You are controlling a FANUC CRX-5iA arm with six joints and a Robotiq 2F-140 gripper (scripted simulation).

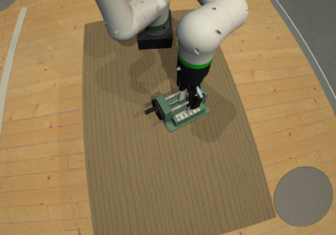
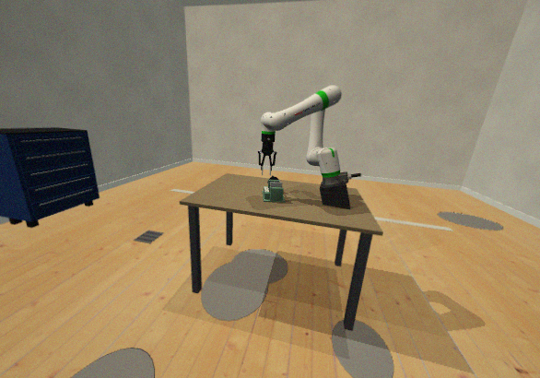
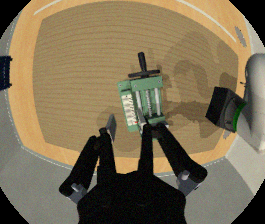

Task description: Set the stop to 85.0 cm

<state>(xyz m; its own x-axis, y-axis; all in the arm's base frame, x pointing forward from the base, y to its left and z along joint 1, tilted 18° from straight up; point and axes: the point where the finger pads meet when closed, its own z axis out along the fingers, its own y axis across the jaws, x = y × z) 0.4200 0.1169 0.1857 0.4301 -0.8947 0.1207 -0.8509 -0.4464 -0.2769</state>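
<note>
The stop block is 10 cm below my hand, 8 cm behind it and 4 cm to the left of it.
</note>
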